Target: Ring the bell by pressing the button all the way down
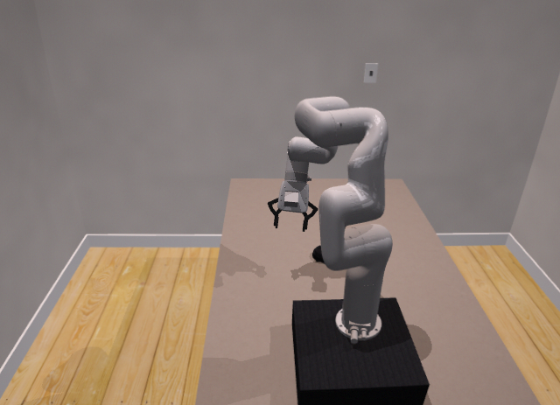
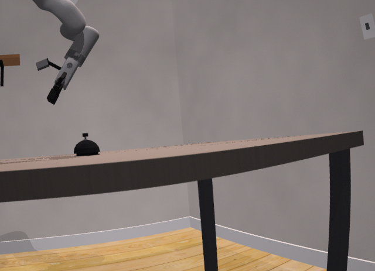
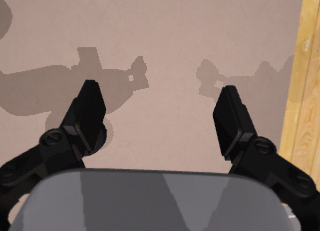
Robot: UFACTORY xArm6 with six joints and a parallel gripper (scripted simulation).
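My hand is 14 cm above the button, 12 cm short of it and 11 cm to the left of it. Also, from my hand: bell 16 cm below, 12 cm ahead, 11 cm to the right.
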